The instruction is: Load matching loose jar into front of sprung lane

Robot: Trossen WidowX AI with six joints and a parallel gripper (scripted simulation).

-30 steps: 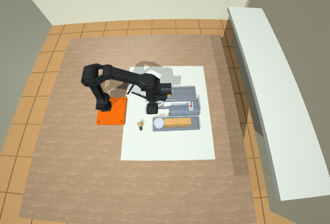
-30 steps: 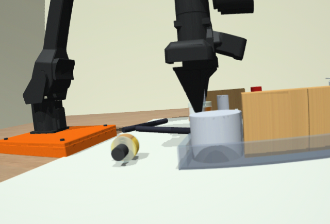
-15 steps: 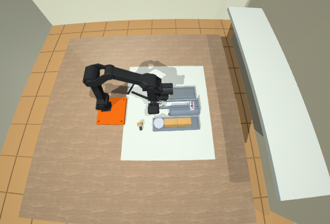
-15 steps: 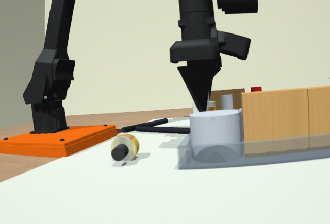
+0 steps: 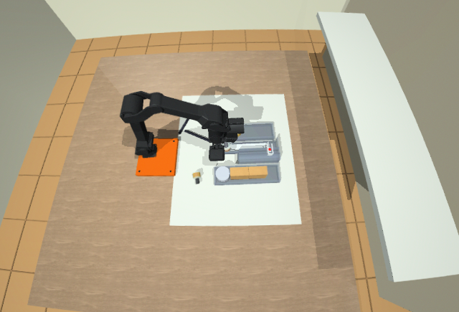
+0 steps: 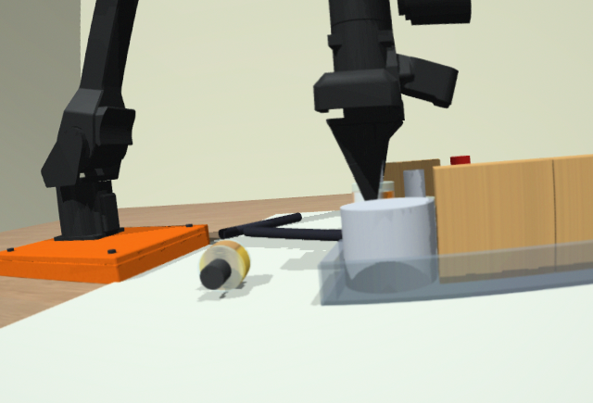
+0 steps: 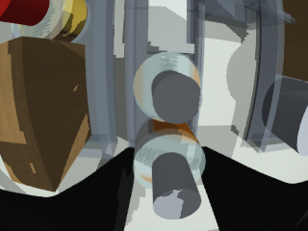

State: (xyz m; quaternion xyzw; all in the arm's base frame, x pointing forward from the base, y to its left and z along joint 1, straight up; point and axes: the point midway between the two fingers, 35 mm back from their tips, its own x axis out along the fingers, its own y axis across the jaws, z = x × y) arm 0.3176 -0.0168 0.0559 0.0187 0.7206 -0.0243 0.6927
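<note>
Now: gripper tip 130 mm to the left of the grey cylinder, 20 mm above it and 10 mm short of it. From my gripper tip the other things lie so: sprung lane (150 mm ahead, 30 mm to the right, 30 mm below); then red mark (220 mm ahead, 50 mm to the right, 30 mm above).
</note>
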